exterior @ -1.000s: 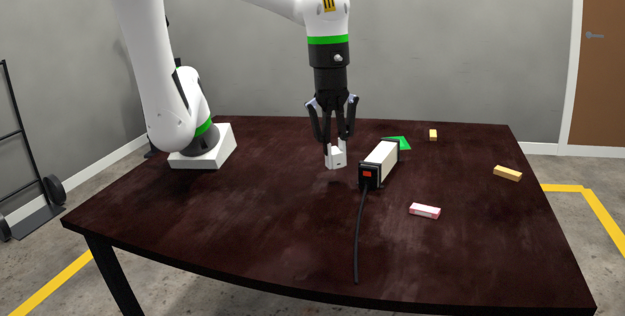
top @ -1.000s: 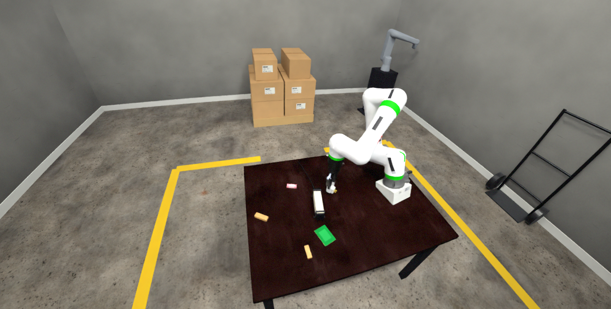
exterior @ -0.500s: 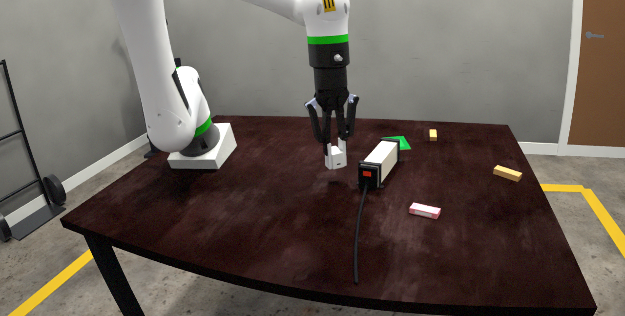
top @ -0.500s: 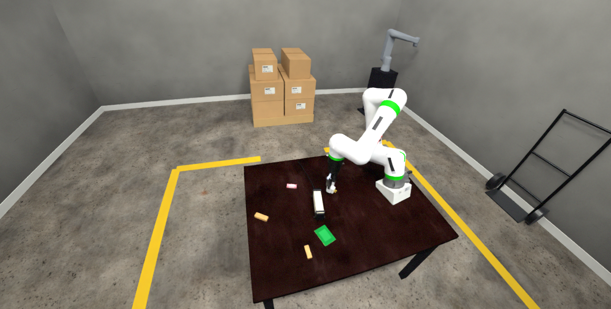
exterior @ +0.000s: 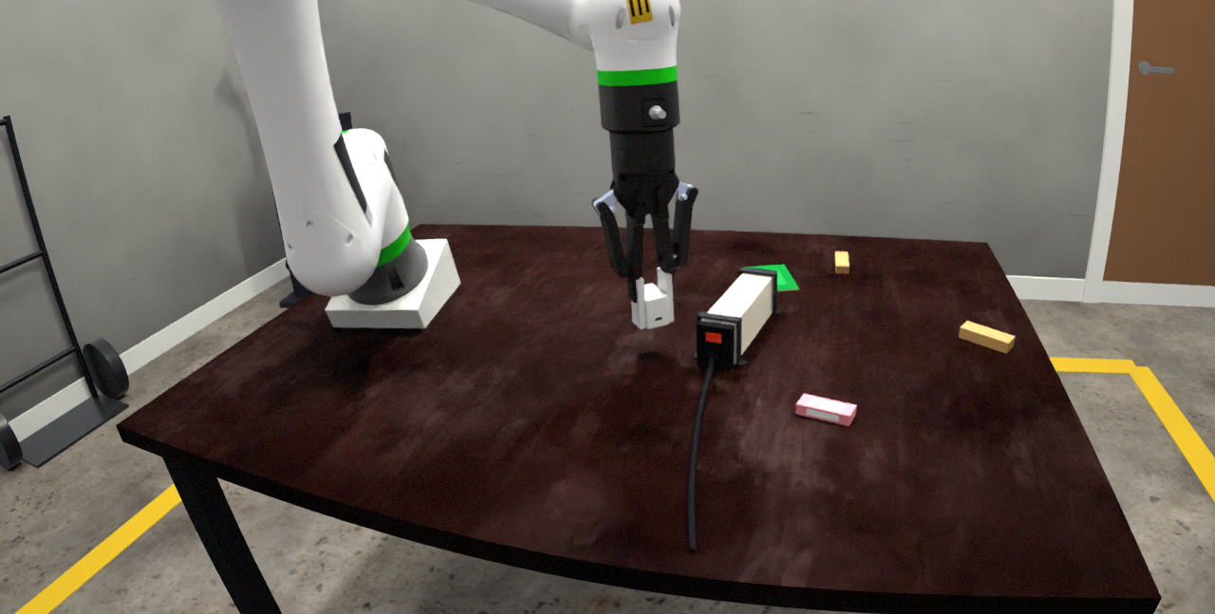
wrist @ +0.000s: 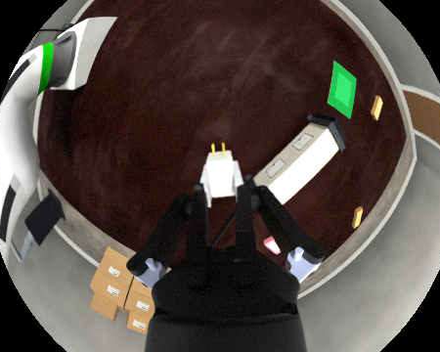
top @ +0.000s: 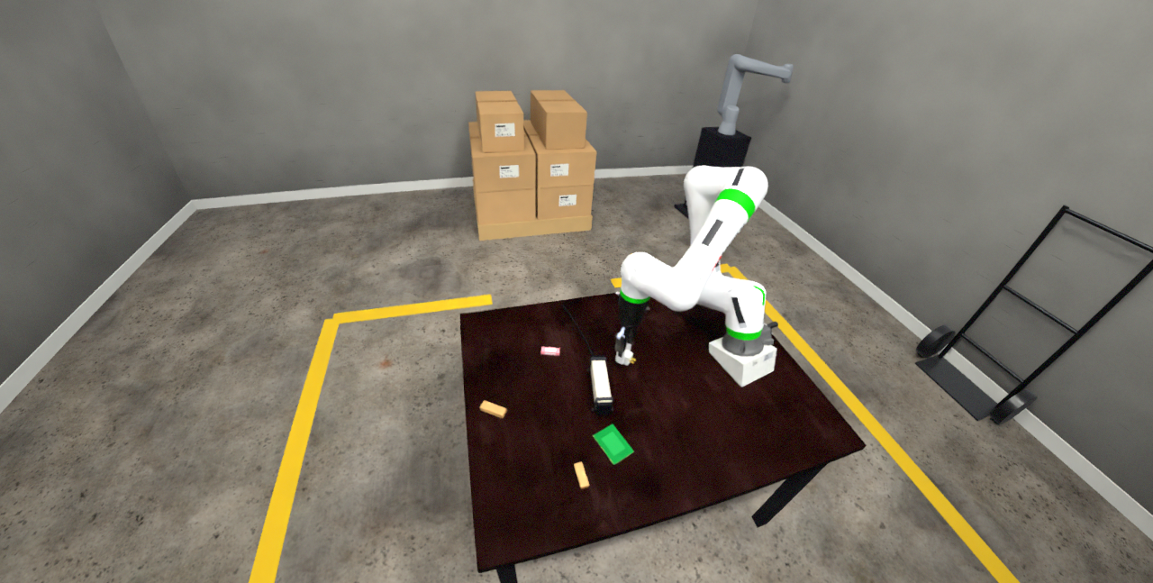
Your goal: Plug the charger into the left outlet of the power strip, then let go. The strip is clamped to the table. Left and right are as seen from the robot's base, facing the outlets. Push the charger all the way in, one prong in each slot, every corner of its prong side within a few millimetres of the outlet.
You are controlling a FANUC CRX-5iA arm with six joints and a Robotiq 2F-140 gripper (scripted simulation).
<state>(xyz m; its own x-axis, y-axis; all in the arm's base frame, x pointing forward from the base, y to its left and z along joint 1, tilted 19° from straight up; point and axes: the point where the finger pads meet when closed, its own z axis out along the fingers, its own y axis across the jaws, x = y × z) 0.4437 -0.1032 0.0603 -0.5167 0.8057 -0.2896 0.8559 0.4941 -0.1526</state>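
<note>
My gripper is now 10 mm to the right of the white charger, 10 mm past it and 10 mm above it. Also, from my hand: power strip (120 mm ahead, 50 mm to the left, 50 mm below); then flat piece (250 mm to the left, 150 mm ahead, 80 mm below); then red switch (80 mm ahead, 40 mm to the right, 40 mm below).
</note>
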